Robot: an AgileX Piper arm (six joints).
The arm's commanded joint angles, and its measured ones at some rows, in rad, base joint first. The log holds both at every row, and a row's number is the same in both.
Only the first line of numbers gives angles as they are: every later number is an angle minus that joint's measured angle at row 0.
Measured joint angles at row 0:
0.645, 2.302, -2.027, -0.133, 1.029, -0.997
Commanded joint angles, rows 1 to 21:
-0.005, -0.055, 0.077, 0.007, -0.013, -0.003
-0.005, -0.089, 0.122, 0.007, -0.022, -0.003
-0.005, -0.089, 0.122, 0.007, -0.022, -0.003
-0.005, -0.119, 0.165, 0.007, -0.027, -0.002
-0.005, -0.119, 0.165, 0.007, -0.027, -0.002
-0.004, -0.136, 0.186, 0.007, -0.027, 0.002
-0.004, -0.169, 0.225, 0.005, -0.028, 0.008
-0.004, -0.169, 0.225, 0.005, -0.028, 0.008
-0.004, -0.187, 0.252, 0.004, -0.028, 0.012
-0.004, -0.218, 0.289, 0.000, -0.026, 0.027
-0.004, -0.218, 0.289, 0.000, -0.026, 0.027
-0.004, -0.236, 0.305, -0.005, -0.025, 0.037
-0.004, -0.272, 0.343, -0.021, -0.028, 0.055
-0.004, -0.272, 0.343, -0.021, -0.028, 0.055
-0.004, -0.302, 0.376, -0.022, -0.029, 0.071
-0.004, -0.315, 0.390, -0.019, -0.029, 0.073
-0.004, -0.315, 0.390, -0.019, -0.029, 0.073
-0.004, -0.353, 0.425, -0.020, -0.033, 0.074
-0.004, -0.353, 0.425, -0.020, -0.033, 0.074
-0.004, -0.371, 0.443, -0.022, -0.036, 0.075
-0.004, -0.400, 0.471, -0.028, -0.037, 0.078
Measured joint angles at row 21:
0.000, -0.353, 0.431, -0.018, -0.027, 0.062
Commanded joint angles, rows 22 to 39:
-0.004, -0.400, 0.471, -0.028, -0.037, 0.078
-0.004, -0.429, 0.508, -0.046, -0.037, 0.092
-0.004, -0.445, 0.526, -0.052, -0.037, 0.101
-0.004, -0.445, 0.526, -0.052, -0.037, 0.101
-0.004, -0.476, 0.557, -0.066, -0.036, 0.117
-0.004, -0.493, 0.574, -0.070, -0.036, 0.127
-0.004, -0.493, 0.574, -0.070, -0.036, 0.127
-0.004, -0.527, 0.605, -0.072, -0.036, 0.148
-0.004, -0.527, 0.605, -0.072, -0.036, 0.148
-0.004, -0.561, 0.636, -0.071, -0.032, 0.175
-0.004, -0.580, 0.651, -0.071, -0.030, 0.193
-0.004, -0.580, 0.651, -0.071, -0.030, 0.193
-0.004, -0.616, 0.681, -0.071, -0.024, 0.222
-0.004, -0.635, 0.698, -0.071, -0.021, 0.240
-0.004, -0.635, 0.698, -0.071, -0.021, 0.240
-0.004, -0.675, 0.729, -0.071, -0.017, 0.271
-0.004, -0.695, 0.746, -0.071, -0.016, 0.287
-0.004, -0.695, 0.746, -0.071, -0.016, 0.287
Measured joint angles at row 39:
0.000, -0.643, 0.704, -0.068, -0.032, 0.233
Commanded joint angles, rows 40 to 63:
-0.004, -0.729, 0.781, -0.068, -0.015, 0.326
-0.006, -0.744, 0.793, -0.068, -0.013, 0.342
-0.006, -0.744, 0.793, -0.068, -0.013, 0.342
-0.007, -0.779, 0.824, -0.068, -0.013, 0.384
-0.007, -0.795, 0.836, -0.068, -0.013, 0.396
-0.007, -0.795, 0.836, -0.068, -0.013, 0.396
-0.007, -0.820, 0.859, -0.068, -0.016, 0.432
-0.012, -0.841, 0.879, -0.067, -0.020, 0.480
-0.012, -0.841, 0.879, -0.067, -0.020, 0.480
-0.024, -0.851, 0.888, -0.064, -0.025, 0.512
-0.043, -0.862, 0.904, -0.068, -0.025, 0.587
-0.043, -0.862, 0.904, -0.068, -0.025, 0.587
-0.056, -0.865, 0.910, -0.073, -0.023, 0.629
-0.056, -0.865, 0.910, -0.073, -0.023, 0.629
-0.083, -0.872, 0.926, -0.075, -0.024, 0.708
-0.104, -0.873, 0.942, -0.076, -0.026, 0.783
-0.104, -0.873, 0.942, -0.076, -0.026, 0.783
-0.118, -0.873, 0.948, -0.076, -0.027, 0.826
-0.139, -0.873, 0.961, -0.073, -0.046, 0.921
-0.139, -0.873, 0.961, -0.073, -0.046, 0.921
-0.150, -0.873, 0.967, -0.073, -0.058, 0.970
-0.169, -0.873, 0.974, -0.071, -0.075, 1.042
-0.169, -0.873, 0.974, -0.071, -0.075, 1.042
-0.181, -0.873, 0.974, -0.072, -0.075, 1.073
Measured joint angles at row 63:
-0.151, -0.866, 0.964, -0.071, -0.053, 0.957
